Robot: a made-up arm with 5 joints. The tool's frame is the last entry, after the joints.
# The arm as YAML. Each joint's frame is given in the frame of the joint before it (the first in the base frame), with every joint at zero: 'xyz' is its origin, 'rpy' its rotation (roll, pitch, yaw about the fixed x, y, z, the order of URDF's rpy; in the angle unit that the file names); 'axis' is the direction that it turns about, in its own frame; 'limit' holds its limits. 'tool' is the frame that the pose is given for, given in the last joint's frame.
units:
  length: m
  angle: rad
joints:
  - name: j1
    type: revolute
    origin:
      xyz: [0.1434, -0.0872, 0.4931]
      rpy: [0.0, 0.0, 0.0]
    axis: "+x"
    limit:
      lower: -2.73
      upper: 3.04
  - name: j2
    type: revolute
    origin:
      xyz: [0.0, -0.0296, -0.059]
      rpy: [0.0, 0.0, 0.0]
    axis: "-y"
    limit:
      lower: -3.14
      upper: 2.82
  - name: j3
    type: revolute
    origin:
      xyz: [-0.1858, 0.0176, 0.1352]
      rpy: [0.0, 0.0, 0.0]
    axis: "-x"
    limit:
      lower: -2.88
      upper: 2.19
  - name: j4
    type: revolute
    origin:
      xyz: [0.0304, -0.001, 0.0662]
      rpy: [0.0, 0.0, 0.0]
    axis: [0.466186, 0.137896, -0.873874]
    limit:
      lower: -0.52
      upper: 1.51
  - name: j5
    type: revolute
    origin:
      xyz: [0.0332, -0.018, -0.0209]
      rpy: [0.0, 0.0, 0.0]
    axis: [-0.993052, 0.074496, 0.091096]
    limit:
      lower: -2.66
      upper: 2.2
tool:
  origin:
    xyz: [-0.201, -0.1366, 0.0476]
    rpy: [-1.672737, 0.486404, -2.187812]
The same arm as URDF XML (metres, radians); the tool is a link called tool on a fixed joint. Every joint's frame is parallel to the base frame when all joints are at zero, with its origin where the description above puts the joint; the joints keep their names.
<robot name="arm">
  <joint name="tool_fixed" type="fixed">
    <parent link="link5"/>
    <child link="tool"/>
    <origin xyz="-0.2010 -0.1366 0.0476" rpy="-1.6727 0.4864 -2.1878"/>
  </joint>
  <joint name="j5" type="revolute">
    <parent link="link4"/>
    <child link="link5"/>
    <origin xyz="0.0332 -0.0180 -0.0209"/>
    <axis xyz="-0.993052 0.074496 0.091096"/>
    <limit lower="-2.6600" upper="2.2000"/>
  </joint>
  <joint name="j4" type="revolute">
    <parent link="link3"/>
    <child link="link4"/>
    <origin xyz="0.0304 -0.0010 0.0662"/>
    <axis xyz="0.466186 0.137896 -0.873874"/>
    <limit lower="-0.5200" upper="1.5100"/>
  </joint>
  <joint name="j3" type="revolute">
    <parent link="link2"/>
    <child link="link3"/>
    <origin xyz="-0.1858 0.0176 0.1352"/>
    <axis xyz="-1 0 0"/>
    <limit lower="-2.8800" upper="2.1900"/>
  </joint>
  <joint name="j2" type="revolute">
    <parent link="link1"/>
    <child link="link2"/>
    <origin xyz="0.0000 -0.0296 -0.0590"/>
    <axis xyz="0 -1 0"/>
    <limit lower="-3.1400" upper="2.8200"/>
  </joint>
  <joint name="j1" type="revolute">
    <parent link="base_link"/>
    <child link="link1"/>
    <origin xyz="0.1434 -0.0872 0.4931"/>
    <axis xyz="1 0 0"/>
    <limit lower="-2.7300" upper="3.0400"/>
  </joint>
  <link name="base_link"/>
  <link name="link1"/>
  <link name="link2"/>
  <link name="link3"/>
  <link name="link4"/>
  <link name="link5"/>
  <link name="tool"/>
</robot>

